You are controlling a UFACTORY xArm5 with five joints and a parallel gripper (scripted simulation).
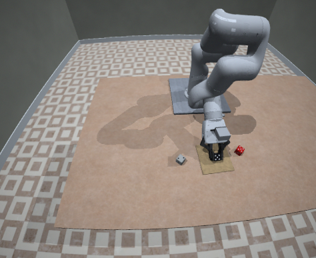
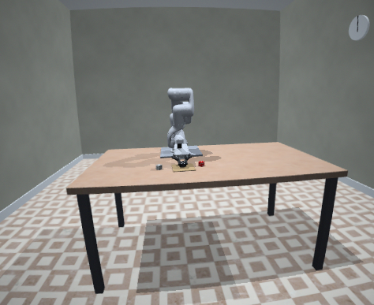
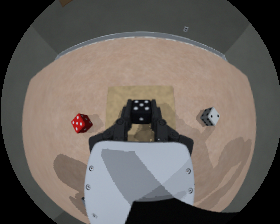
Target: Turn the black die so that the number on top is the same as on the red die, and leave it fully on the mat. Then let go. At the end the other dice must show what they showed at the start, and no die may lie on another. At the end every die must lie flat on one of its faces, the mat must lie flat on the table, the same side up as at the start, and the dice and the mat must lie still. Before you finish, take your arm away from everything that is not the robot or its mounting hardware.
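My hand is 10 mm above the black die. Also, from my hand: grey die 150 mm to the right, 20 mm below; red die 120 mm to the left, 20 mm below, 20 mm behind; tan mat 30 mm below.
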